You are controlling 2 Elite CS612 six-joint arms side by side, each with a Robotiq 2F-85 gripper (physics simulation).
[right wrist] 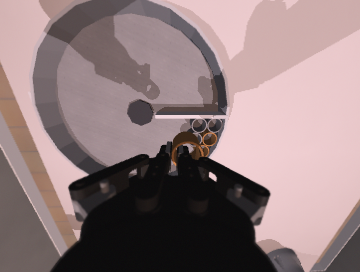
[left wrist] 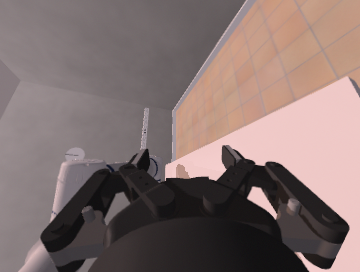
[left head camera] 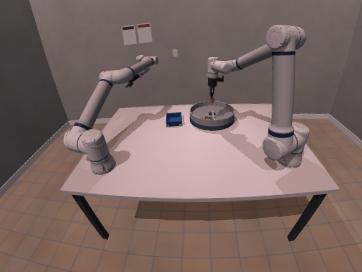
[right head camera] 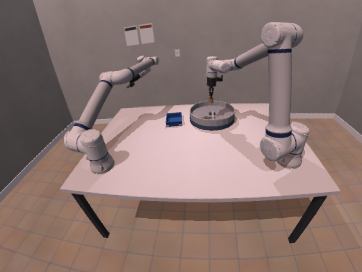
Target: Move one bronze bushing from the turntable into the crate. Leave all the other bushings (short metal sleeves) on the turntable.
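A bronze bushing (left head camera: 212, 101) (right head camera: 211, 101) (right wrist: 185, 136) is held in my right gripper (left head camera: 212, 97) (right head camera: 211, 97) (right wrist: 174, 148), which is shut on it and points down. They hang above the back part of the grey round turntable (left head camera: 212, 123) (right head camera: 212, 123) (right wrist: 44, 85). In the right wrist view, grey bushings (right wrist: 193, 127) and bronze bushings (right wrist: 215, 142) stand close together on the turntable by its rim; the gripper partly hides them. The blue crate (left head camera: 174, 123) (right head camera: 174, 123) stands left of the turntable. My left gripper (left head camera: 128, 84) (right head camera: 131, 84) (left wrist: 185, 154) is open and empty, high above the table's back left.
In the right wrist view, a thin divider (right wrist: 190, 117) runs from the turntable's dark hub (right wrist: 140, 112) to its rim, beside the bushings. The turntable's raised wall lies between its inside and the crate. Both stand near the back of the pale table (left head camera: 190, 170) (right head camera: 190, 170).
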